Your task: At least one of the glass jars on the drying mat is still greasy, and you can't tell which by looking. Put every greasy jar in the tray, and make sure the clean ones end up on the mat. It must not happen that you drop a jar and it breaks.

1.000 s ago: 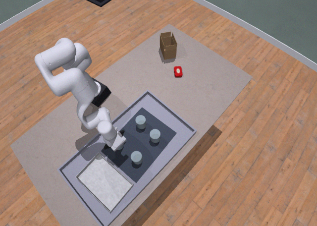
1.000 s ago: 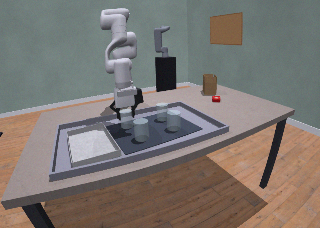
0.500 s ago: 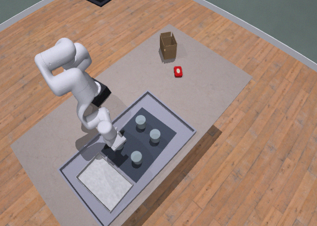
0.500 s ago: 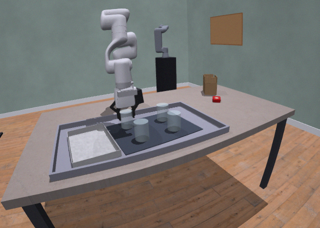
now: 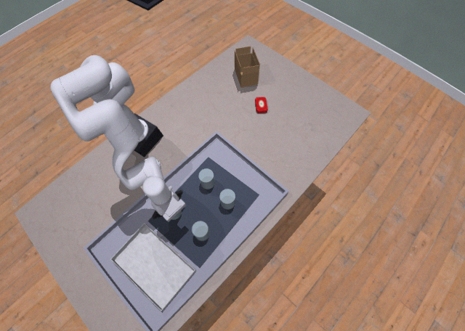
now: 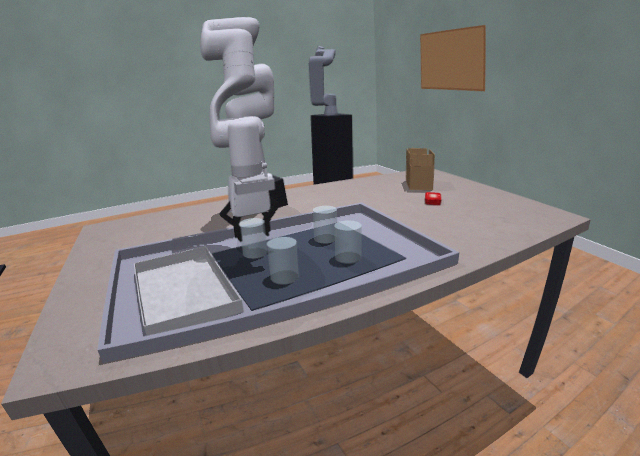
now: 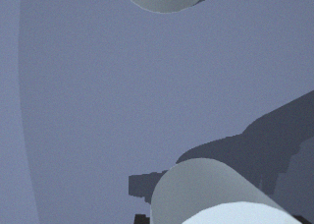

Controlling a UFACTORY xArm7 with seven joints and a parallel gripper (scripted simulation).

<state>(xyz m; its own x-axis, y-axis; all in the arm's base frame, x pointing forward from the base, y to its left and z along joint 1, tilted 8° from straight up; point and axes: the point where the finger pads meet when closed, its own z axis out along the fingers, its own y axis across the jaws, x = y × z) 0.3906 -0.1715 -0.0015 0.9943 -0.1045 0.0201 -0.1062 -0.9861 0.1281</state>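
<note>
Right now my hand is 220 mm to the left of the white tray, 90 mm short of it and 50 mm above it. From my hand the other things lie so: dark drying mat (100 mm to the left, 90 mm ahead, 60 mm below); then small red object (730 mm to the left, 50 mm below, 20 mm behind).
</note>
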